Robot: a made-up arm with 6 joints. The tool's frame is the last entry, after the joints. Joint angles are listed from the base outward. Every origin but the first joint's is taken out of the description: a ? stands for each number. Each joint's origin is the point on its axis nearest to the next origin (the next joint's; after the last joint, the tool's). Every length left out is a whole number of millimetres.
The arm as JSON. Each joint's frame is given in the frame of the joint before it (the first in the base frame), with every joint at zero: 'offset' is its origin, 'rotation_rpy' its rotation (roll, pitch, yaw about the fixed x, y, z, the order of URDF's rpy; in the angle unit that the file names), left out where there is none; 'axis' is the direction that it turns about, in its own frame. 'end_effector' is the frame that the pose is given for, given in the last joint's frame.
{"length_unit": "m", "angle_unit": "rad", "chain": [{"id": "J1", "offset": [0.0, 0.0, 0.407], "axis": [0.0, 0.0, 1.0]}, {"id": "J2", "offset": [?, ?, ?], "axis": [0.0, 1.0, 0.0]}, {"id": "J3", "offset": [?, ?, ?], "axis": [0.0, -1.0, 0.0]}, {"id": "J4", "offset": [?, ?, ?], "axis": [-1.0, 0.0, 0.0]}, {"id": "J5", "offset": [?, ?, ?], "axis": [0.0, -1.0, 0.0]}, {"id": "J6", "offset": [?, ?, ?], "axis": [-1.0, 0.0, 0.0]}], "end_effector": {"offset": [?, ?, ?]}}
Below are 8 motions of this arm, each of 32 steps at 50 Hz.
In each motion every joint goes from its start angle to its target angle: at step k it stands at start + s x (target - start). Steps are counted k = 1, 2, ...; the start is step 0. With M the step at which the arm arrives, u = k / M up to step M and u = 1 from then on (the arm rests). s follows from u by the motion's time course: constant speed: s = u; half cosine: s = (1 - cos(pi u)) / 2; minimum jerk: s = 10 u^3 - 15 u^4 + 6 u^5.
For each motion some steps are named. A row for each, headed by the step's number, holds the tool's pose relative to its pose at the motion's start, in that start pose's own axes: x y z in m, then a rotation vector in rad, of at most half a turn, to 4 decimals.
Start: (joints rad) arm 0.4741 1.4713 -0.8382 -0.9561 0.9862 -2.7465
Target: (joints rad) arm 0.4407 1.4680 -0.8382 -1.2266 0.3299 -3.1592
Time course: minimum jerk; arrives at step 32
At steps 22, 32:
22: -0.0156 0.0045 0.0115 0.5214 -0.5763 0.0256
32: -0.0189 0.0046 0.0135 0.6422 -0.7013 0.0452

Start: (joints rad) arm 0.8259 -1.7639 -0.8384 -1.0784 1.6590 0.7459
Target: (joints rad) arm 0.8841 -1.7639 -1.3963 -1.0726 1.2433 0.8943
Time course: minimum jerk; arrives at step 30
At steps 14, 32:
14: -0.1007 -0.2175 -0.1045 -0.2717 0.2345 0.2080
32: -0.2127 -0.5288 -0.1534 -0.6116 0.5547 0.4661

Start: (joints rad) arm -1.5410 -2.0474 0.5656 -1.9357 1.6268 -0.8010
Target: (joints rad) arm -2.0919 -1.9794 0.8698 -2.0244 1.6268 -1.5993
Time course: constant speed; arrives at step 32
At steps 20, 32:
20: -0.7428 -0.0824 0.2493 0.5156 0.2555 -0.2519
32: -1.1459 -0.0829 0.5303 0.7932 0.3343 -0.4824

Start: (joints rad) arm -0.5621 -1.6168 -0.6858 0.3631 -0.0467 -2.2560
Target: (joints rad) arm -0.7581 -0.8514 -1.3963 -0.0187 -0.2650 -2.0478
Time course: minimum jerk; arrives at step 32
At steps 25, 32:
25: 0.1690 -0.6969 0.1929 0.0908 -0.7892 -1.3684
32: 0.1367 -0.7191 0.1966 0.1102 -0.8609 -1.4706

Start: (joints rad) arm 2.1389 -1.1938 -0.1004 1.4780 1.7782 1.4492
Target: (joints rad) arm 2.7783 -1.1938 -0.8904 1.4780 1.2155 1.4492
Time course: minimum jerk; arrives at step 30
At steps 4, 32:
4: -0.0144 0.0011 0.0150 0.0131 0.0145 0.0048
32: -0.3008 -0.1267 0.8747 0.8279 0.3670 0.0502

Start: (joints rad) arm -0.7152 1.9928 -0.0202 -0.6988 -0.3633 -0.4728
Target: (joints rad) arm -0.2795 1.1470 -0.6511 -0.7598 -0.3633 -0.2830
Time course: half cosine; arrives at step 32
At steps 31, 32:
31: -0.8291 -0.3135 -0.8748 -0.5280 -0.2706 0.0067
32: -0.8302 -0.3154 -0.8767 -0.5294 -0.2712 0.0066

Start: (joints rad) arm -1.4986 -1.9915 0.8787 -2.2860 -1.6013 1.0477
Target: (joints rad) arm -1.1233 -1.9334 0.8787 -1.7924 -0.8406 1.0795
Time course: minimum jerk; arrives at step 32
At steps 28, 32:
28: -0.8242 0.3340 0.3306 -0.2679 -0.2397 -1.1037
32: -0.8375 0.3416 0.3338 -0.2731 -0.2441 -1.1215

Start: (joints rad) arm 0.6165 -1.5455 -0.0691 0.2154 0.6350 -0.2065
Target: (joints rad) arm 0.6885 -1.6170 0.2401 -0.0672 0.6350 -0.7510
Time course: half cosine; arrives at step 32
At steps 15, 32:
15: 0.0282 -0.0539 0.1640 0.3580 -0.1991 -0.0545
32: 0.0285 -0.1253 0.3731 0.7970 -0.4581 -0.0355

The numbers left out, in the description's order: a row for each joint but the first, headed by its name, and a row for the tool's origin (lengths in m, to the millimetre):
J2: 0.0 0.0 0.0
J3: 0.0 0.0 1.516
J4: 1.059 0.0 0.0
J5: 0.0 -0.148 0.0
J6: 0.0 0.0 0.0
tool: 0.0 0.0 0.0

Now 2 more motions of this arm.
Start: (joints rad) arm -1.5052 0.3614 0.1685 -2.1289 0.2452 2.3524
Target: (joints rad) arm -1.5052 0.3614 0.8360 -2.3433 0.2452 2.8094
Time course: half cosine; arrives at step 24
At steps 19, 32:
19: -0.2054 -0.1470 0.5935 -0.1030 -0.5321 -0.1454
32: -0.2517 -0.1665 0.6501 -0.1145 -0.5919 -0.1696

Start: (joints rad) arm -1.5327 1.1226 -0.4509 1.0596 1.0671 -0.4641
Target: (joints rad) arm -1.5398 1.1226 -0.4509 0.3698 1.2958 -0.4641
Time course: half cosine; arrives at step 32
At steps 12, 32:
12: -0.0300 -0.0056 -0.0156 0.0971 -0.1488 -0.1402
32: -0.0906 0.0043 -0.0580 0.2651 -0.4854 -0.4796

